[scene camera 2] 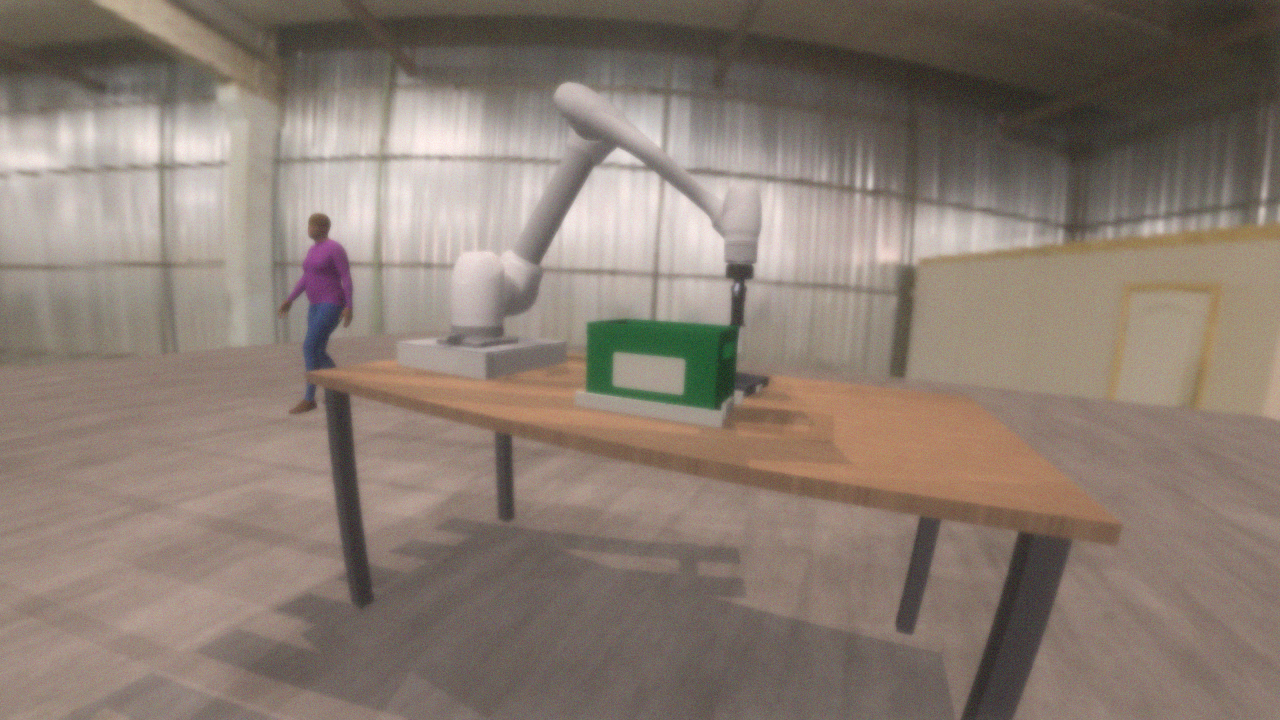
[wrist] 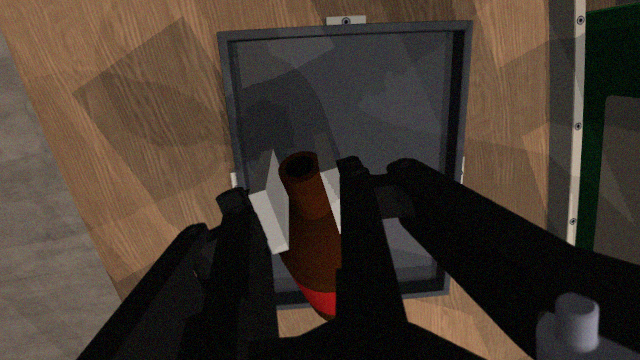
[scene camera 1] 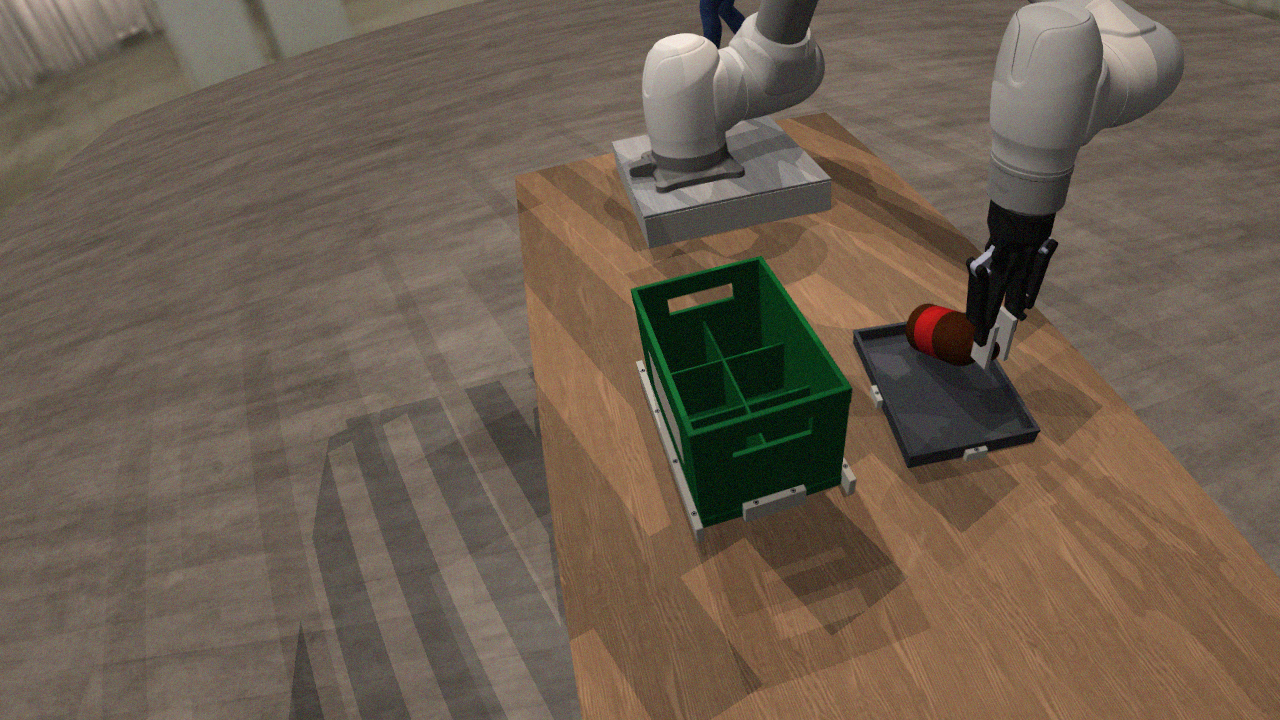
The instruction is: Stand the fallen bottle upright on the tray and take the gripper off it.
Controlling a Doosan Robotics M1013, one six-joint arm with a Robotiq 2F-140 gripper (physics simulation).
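Pixels of known places: gripper, fingertip midpoint: (wrist: 300, 164) (scene camera 1: 988, 357); arm's base at its link origin: (scene camera 2: 477, 343) (scene camera 1: 691, 166).
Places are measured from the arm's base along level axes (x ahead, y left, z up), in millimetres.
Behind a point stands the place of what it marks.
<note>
The brown bottle with a red band (scene camera 1: 935, 333) @[x 651, y 185, z 13 mm] (wrist: 315, 252) @[x 673, y 228, z 39 mm] is tilted far over, nearly lying, its neck to the right in scene camera 1. It appears raised above the back part of the dark tray (scene camera 1: 948, 411) @[x 726, y 178, z -66 mm] (scene camera 2: 754, 383) @[x 799, y 143, z -47 mm] (wrist: 390, 100) @[x 740, y 145, z -67 mm]; its base reaches over the tray's near wall in the wrist view. My gripper (scene camera 1: 994, 344) @[x 724, y 226, z 18 mm] (wrist: 300, 164) @[x 724, y 226, z 18 mm] points down and is shut on the bottle's neck, a white pad on each side. The neck's open mouth shows between the pads. In scene camera 2 the green crate hides the fingertips, and the bottle does not show.
The green crate (scene camera 1: 760, 472) @[x 788, y -121, z 5 mm] (scene camera 2: 662, 333) @[x 682, y -203, z 92 mm] (wrist: 615, 55) @[x 752, y -14, z -16 mm] with dividers stands beside the tray, inside pale rails (scene camera 1: 774, 503) @[x 800, y -107, z -49 mm] (scene camera 2: 653, 410) @[x 676, y -214, z -57 mm] (wrist: 578, 100) @[x 717, y -8, z -42 mm]. The arm's grey base block (scene camera 1: 738, 212) @[x 162, y 48, z -35 mm] (scene camera 2: 447, 358) @[x 17, y -135, z -29 mm] is at the table's far end. A person (scene camera 2: 326, 273) is on the floor behind the table.
</note>
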